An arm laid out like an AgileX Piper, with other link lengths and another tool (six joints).
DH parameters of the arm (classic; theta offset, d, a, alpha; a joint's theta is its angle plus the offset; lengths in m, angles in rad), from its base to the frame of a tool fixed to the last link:
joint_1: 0 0.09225 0 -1.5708
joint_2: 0.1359 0 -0.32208 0
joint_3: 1.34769 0 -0.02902 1.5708
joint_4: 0 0.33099 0 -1.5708
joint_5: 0 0 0 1.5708
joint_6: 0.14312 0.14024 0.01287 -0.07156
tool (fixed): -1.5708 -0.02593 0 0
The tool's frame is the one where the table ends.
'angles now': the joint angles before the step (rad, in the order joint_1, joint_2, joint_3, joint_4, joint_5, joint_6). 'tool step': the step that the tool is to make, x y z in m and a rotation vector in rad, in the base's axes. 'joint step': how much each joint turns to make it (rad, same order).
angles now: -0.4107 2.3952 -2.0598 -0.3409 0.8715 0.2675
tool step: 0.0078 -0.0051 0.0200 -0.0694 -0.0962 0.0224
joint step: -0.0001 -0.0234 -0.0004 -0.0463 -0.0917 0.0244
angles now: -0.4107 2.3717 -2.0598 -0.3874 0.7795 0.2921
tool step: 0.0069 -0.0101 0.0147 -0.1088 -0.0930 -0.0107
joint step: -0.0001 -0.0088 0.0002 -0.1423 -0.0971 0.1119
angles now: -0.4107 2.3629 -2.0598 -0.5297 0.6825 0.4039
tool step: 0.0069 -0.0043 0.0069 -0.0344 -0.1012 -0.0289
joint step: 0.0000 0.0002 -0.0004 -0.0916 -0.0750 0.1331
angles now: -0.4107 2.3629 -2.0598 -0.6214 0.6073 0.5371
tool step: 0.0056 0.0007 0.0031 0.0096 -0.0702 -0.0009
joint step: 0.0000 0.0002 -0.0002 -0.0092 -0.0532 0.0543
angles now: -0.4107 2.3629 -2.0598 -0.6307 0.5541 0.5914
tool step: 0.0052 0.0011 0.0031 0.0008 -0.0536 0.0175
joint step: 0.0000 -0.0001 0.0001 -0.0014 -0.0523 0.0223
